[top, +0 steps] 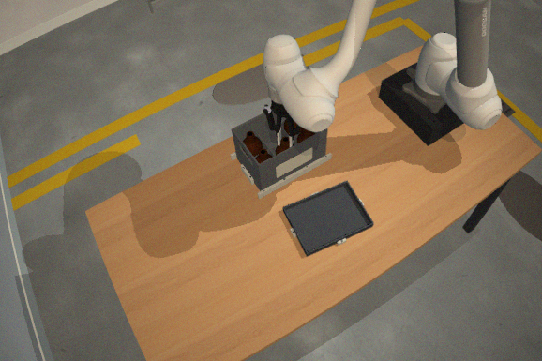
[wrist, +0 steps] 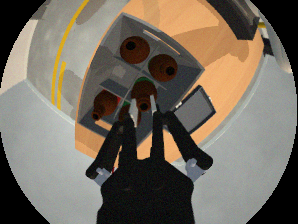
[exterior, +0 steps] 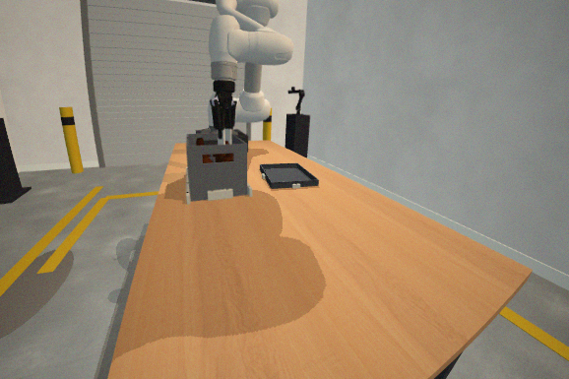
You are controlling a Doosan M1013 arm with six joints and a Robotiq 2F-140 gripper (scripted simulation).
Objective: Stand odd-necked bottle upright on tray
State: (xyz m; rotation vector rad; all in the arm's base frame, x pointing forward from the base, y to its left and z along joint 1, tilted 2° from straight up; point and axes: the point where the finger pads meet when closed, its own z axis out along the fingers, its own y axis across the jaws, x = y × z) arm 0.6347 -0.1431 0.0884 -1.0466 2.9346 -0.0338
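Right now my hand is 9 cm above the glass bottle. Round my hand: dark tray: 3 cm ahead, 26 cm to the left, 16 cm below; grey crate: 1 cm behind, 4 cm to the right, 9 cm below.
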